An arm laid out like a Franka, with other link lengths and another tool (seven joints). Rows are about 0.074 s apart.
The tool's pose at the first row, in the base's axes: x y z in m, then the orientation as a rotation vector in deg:
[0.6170, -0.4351, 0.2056, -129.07, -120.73, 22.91]
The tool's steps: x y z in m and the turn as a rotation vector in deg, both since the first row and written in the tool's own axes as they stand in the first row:
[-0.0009, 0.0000, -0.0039, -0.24, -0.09, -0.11]
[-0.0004, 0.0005, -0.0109, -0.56, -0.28, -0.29]
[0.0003, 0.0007, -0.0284, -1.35, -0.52, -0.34]
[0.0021, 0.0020, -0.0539, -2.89, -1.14, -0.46]
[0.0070, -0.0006, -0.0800, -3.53, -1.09, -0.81]
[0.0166, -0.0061, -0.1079, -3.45, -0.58, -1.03]
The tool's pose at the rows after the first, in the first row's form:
[0.6178, -0.4354, 0.2095, -129.10, -121.05, 22.78]
[0.6197, -0.4339, 0.2161, -129.11, -121.54, 22.70]
[0.6236, -0.4306, 0.2329, -129.54, -122.25, 22.22]
[0.6302, -0.4250, 0.2570, 128.92, 122.32, -21.22]
[0.6333, -0.4160, 0.2819, 128.28, 122.57, -20.43]
[0.6342, -0.4019, 0.3083, 128.46, 123.08, -19.98]

